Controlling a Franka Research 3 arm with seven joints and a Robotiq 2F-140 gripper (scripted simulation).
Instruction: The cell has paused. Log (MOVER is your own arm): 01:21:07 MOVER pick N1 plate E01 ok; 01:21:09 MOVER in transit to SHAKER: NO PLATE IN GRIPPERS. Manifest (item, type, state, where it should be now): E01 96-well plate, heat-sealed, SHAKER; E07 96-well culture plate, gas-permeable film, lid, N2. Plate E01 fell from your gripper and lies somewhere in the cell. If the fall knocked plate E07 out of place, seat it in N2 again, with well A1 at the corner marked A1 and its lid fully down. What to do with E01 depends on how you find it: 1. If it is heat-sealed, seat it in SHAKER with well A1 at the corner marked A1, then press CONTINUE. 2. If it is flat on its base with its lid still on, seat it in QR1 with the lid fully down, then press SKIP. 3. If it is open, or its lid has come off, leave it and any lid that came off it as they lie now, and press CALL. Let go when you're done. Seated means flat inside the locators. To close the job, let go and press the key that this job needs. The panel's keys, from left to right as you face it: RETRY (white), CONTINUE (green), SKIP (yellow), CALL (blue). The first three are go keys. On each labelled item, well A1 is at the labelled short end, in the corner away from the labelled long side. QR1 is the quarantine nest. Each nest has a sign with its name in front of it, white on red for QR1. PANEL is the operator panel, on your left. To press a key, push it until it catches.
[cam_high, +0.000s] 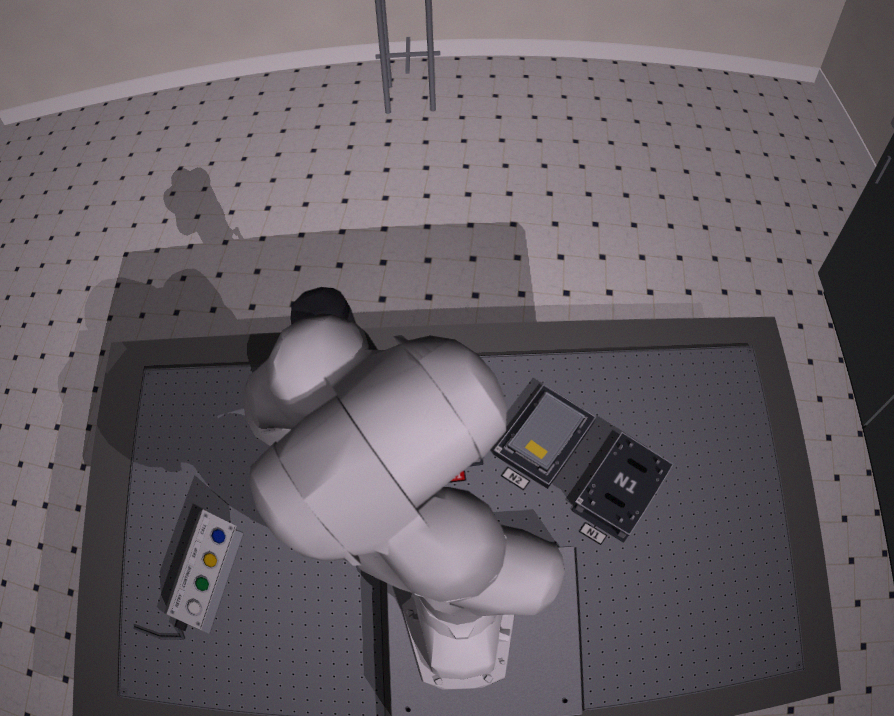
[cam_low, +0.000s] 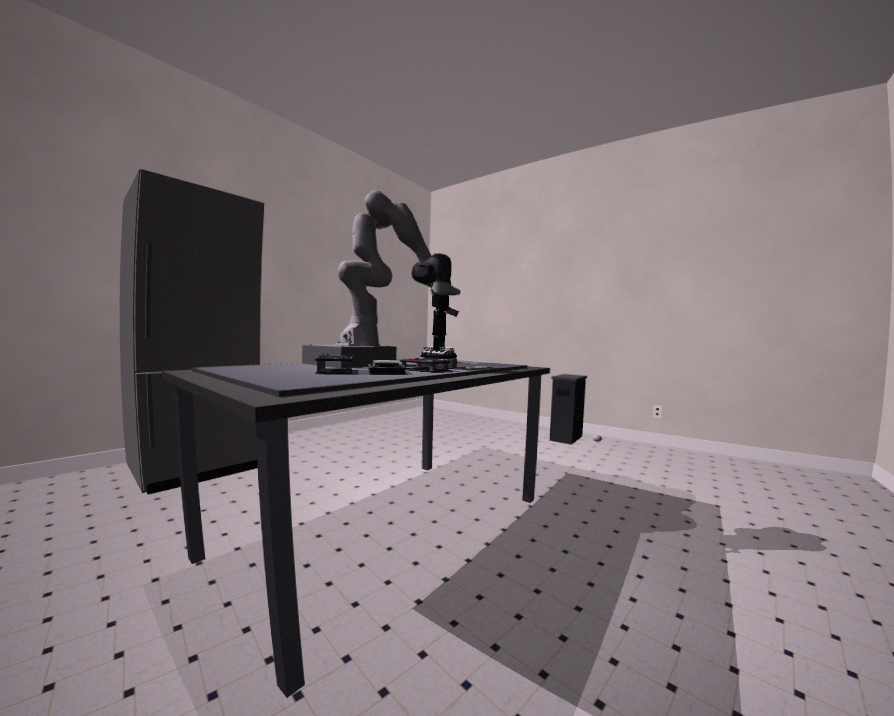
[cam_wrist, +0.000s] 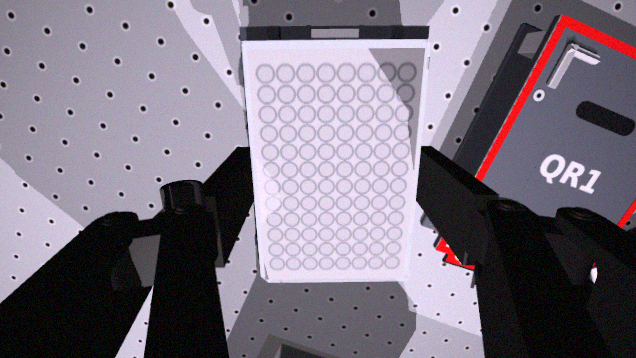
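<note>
Right now my hand is 20 mm above the plate E01. Also, from my hand: A1 corner mark 250 mm to the right, 80 mm below, 10 mm behind; then blue key 260 mm to the left, 180 mm behind, 40 mm below; then lidded culture plate 340 mm to the right, 70 mm below, 20 mm ahead.
</note>
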